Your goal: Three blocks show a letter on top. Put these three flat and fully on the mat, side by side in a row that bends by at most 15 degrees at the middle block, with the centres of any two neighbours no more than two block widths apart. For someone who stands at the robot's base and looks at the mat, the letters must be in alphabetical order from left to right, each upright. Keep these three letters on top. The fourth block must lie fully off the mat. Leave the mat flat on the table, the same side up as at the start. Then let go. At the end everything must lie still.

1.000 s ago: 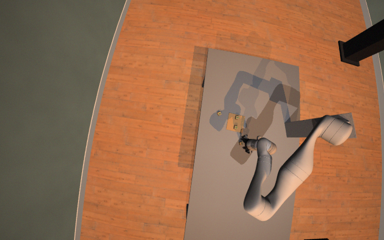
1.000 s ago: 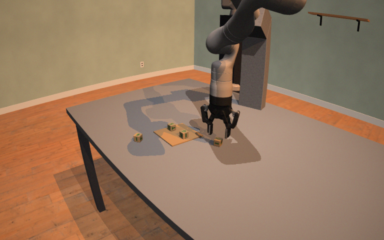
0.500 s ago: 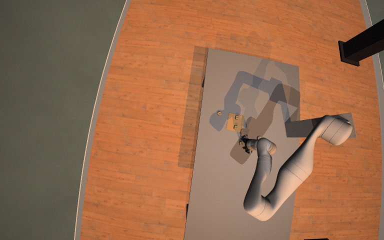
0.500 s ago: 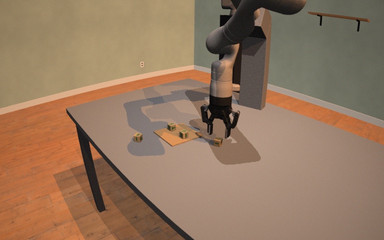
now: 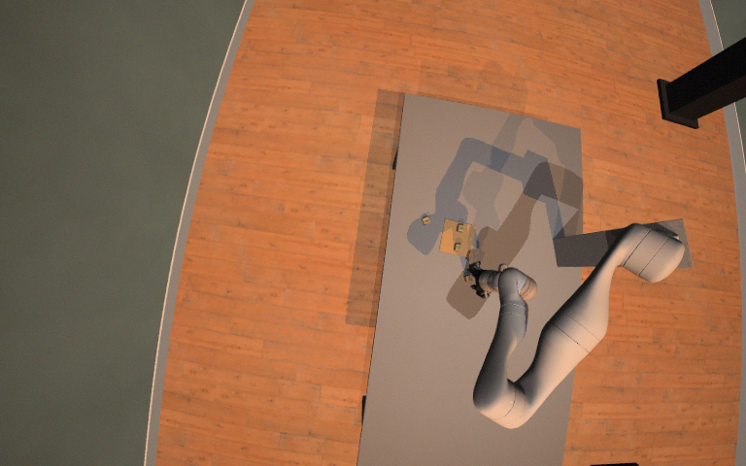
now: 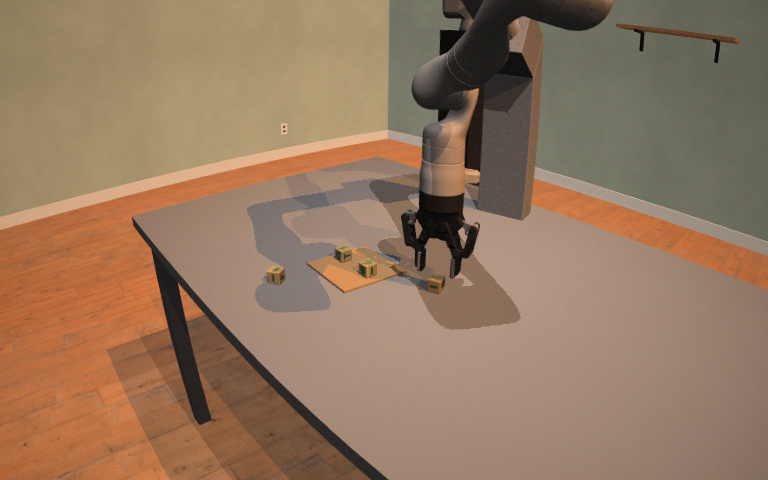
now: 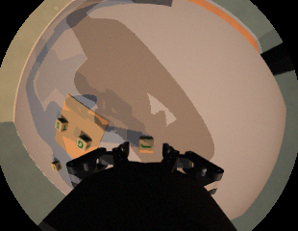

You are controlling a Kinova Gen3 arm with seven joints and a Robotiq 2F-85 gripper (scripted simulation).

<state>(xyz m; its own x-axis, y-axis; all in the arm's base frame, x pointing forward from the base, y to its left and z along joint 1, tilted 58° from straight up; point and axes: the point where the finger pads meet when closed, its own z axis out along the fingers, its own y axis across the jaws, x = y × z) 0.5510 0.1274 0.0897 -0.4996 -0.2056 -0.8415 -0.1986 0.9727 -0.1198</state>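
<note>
Now: hand 16 cm to the left of the mat, 6 cm short of it and 5 cm above it.
</note>
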